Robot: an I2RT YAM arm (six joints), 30 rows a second.
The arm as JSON. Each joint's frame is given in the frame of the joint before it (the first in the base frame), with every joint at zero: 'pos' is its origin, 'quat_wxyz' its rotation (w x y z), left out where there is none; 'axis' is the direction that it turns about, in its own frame. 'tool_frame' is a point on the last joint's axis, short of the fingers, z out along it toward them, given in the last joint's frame.
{
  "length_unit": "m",
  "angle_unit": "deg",
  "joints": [
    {
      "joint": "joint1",
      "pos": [
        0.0,
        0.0,
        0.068
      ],
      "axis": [
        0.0,
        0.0,
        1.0
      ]
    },
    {
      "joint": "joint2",
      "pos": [
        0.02,
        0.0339,
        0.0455
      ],
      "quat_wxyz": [
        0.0,
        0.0,
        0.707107,
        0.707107
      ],
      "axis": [
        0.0,
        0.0,
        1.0
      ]
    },
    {
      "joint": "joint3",
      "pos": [
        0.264,
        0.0,
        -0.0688
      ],
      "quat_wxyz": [
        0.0,
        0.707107,
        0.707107,
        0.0
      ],
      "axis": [
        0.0,
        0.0,
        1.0
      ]
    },
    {
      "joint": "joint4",
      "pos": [
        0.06,
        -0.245,
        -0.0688
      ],
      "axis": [
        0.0,
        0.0,
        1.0
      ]
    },
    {
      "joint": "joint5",
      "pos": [
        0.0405,
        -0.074,
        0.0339
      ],
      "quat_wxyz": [
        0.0,
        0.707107,
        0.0,
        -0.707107
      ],
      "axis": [
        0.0,
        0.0,
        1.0
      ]
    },
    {
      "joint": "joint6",
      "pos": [
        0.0,
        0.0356,
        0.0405
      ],
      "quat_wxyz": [
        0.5,
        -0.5,
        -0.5,
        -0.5
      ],
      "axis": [
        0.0,
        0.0,
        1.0
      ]
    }
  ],
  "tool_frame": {
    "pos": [
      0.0,
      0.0,
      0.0
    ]
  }
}
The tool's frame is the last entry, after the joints.
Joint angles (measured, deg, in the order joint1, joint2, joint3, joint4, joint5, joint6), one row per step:
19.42, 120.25, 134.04, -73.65, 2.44, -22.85
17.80, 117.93, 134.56, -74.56, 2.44, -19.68
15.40, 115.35, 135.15, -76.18, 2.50, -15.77
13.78, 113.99, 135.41, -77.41, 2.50, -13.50
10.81, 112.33, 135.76, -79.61, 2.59, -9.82
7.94, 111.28, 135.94, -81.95, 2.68, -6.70
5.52, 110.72, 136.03, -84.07, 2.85, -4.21
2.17, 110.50, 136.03, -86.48, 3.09, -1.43
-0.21, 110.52, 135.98, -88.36, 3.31, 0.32
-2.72, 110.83, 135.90, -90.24, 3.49, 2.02
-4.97, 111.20, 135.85, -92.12, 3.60, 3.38
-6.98, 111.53, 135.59, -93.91, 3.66, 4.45
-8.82, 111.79, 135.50, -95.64, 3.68, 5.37
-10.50, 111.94, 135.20, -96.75, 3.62, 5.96
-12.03, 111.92, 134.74, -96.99, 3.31, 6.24
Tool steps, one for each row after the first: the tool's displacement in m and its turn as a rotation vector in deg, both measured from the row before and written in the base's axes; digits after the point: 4 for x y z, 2 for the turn. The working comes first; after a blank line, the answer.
Tool pose at each row, in the base's axes (x y z in m, rotation vector in deg; the steps are taken from these numbers as rounded here):
0.4076, 0.1421, 0.3635, -53.24, 140.11, -4.40
0.3998, 0.1268, 0.3815, -46.67, 140.38, -3.85
0.3898, 0.1058, 0.4003, -38.39, 141.23, -3.34
0.3838, 0.0925, 0.4092, -33.47, 142.07, -3.08
0.3757, 0.0701, 0.4192, -25.18, 143.95, -2.92
0.3693, 0.0498, 0.4241, -17.76, 146.17, -2.98
0.3645, 0.0334, 0.4257, -11.58, 148.25, -3.22
0.3607, 0.0117, 0.4247, -3.69, 150.85, -3.82
0.3578, -0.0034, 0.4227, 1.77, 152.84, -4.38
0.3559, -0.0191, 0.4190, 7.45, 154.95, -4.93
0.3536, -0.0330, 0.4152, 12.44, 156.95, -5.38
0.3510, -0.0453, 0.4109, 16.82, 158.96, -5.73
0.3477, -0.0563, 0.4080, 20.82, 160.60, -5.98
0.3449, -0.0662, 0.4052, 24.15, 161.75, -6.10
0.3429, -0.0752, 0.4034, 26.73, 162.07, -5.89

-0.0078, -0.0153, 0.0180, 2.21, -1.43, -4.33
-0.0100, -0.0210, 0.0188, 2.47, -1.06, -5.72
-0.0060, -0.0133, 0.0089, 1.34, -0.15, -3.51
-0.0081, -0.0224, 0.0100, 1.93, 0.44, -6.07
-0.0064, -0.0203, 0.0049, 1.45, 1.23, -5.53
-0.0048, -0.0164, 0.0016, 1.01, 1.47, -4.62
-0.0038, -0.0217, -0.0010, 1.04, 2.13, -5.87
-0.0029, -0.0151, -0.0020, 0.60, 1.87, -4.03
-0.0019, -0.0157, -0.0037, 0.64, 2.15, -4.11
-0.0023, -0.0139, -0.0038, 0.59, 2.18, -3.54
-0.0026, -0.0123, -0.0043, 0.57, 2.27, -3.03
-0.0033, -0.0110, -0.0029, 0.55, 1.96, -2.71
-0.0028, -0.0099, -0.0028, 0.49, 1.47, -2.22
-0.0020, -0.0090, -0.0018, 0.50, 0.58, -1.71

